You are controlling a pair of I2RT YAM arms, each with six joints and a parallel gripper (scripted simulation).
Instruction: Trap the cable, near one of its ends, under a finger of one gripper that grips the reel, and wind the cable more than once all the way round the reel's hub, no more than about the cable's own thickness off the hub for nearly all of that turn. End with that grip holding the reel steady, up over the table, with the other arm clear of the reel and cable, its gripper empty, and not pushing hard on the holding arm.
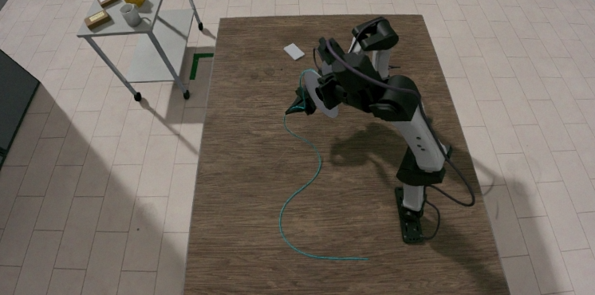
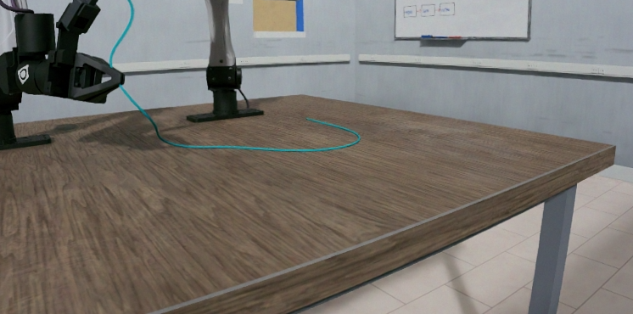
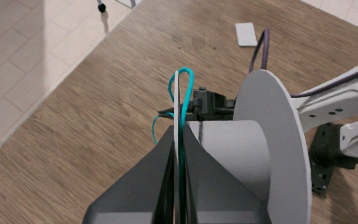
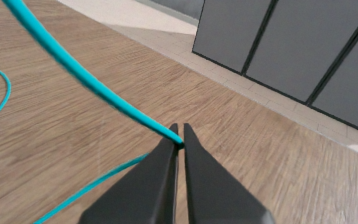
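Note:
Right now my left hand is 6 cm above the grey reel, 3 cm past it and 1 cm to the left of it. Round my left hand: white card (51 cm to the right, 44 cm below, 3 cm ahead).

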